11 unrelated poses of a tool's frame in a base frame.
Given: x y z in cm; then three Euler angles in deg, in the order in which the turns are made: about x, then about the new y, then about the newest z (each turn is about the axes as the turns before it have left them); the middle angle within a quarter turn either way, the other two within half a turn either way.
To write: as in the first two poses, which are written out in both.
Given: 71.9, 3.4, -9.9, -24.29, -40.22, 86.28
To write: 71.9, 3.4, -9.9, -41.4, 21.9, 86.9
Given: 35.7, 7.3, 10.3, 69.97, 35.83, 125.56
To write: 35.7, 7.3, 10.3, -54.1, -61.8, -175.0
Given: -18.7, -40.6, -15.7, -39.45, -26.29, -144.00
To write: -18.7, -40.6, -15.7, 45.9, -5.6, -136.8
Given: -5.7, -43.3, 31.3, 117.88, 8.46, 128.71
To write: -5.7, -43.3, 31.3, -127.3, -40.3, -144.2
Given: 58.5, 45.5, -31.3, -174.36, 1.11, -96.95
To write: 58.5, 45.5, -31.3, 178.2, -5.5, 97.0
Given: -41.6, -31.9, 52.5, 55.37, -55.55, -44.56
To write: -41.6, -31.9, 52.5, 70.6, 14.1, -65.4
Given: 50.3, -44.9, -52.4, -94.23, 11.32, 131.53
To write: 50.3, -44.9, -52.4, 96.3, 49.1, 173.5
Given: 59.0, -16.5, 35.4, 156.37, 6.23, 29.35
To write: 59.0, -16.5, 35.4, 161.7, -16.4, -25.4
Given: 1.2, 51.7, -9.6, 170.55, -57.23, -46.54
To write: 1.2, 51.7, -9.6, -137.5, 43.6, 59.1
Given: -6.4, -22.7, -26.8, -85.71, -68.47, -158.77
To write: -6.4, -22.7, -26.8, 88.4, -17.2, -111.0
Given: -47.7, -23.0, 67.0, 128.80, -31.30, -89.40
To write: -47.7, -23.0, 67.0, -149.3, 51.5, 89.2
